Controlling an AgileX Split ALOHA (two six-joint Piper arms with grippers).
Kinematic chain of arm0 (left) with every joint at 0, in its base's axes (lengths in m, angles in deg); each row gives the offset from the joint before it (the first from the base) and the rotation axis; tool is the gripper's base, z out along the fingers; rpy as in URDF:
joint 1: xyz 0 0 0.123 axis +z
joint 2: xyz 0 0 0 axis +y
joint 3: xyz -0.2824 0 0.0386 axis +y
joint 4: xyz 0.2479 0 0.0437 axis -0.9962 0 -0.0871
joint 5: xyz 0 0 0 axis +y
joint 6: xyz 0.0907 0 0.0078 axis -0.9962 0 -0.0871
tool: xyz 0 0 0 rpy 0 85 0
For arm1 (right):
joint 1: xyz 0 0 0.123 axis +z
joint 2: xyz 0 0 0 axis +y
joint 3: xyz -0.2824 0 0.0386 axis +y
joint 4: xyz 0.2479 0 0.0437 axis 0.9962 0 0.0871
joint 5: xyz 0 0 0 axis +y
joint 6: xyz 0.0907 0 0.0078 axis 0.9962 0 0.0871
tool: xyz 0 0 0 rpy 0 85 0
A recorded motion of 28 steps. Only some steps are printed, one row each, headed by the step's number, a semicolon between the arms.
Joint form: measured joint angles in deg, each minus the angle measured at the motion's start. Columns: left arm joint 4, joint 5, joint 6, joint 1, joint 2, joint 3; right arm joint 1, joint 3, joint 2, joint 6, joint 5, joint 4.
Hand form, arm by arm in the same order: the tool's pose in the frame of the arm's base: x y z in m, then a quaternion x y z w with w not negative. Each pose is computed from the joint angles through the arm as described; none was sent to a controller.
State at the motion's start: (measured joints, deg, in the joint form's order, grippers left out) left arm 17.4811 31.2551 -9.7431 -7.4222 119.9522 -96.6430; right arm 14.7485 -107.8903 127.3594 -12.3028 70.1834 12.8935
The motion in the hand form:
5: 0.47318 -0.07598 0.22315 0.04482 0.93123 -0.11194 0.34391; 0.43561 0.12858 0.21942 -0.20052 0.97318 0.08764 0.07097
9: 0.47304 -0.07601 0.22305 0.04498 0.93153 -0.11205 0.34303; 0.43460 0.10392 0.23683 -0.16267 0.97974 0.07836 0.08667
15: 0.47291 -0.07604 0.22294 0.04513 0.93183 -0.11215 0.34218; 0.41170 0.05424 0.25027 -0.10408 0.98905 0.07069 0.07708
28: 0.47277 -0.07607 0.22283 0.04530 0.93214 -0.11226 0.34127; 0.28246 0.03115 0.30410 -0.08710 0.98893 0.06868 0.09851
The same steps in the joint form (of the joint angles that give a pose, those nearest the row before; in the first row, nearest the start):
5: 0.00 0.00 0.00 0.00 0.00 0.00; -0.22 0.00 -3.29 0.82 0.19 -2.69
9: 0.00 0.11 0.00 0.00 0.00 0.00; -3.04 0.95 -6.10 2.89 0.34 -3.82
15: 0.00 0.21 0.00 0.00 0.00 0.00; -9.02 9.52 -13.18 3.75 0.34 -4.27
28: 0.00 0.33 0.00 0.00 0.00 0.00; -11.04 36.04 -42.08 3.86 0.38 -4.30

